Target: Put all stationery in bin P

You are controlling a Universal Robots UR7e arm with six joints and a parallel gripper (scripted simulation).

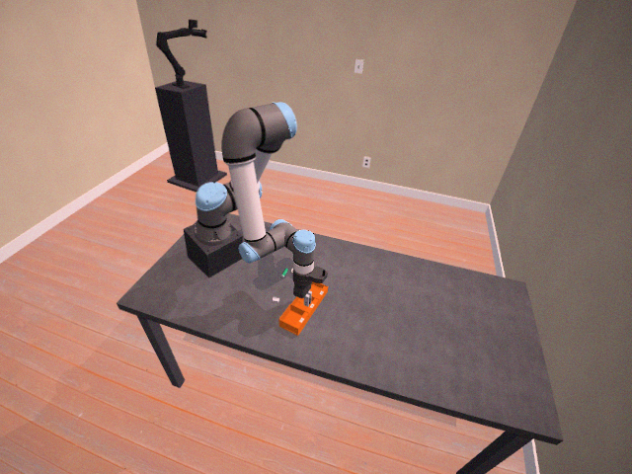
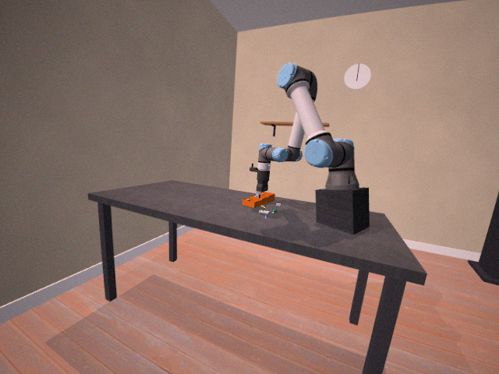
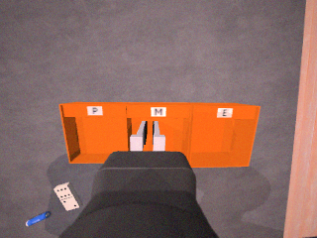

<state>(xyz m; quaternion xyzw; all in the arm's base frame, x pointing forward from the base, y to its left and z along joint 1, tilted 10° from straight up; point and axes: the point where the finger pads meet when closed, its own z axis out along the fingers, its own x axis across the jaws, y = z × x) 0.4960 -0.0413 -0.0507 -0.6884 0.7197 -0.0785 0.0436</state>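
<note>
My gripper is now 10 mm past the orange three-part bin, 10 mm to the left of it and 10 mm above it. The rest, counted from my hand: yellow bolt: 80 mm behind, 80 mm to the left, 30 mm below; white domino: 130 mm behind, 150 mm to the left, 30 mm below; green marker: 170 mm behind, 120 mm to the left, 30 mm below.
</note>
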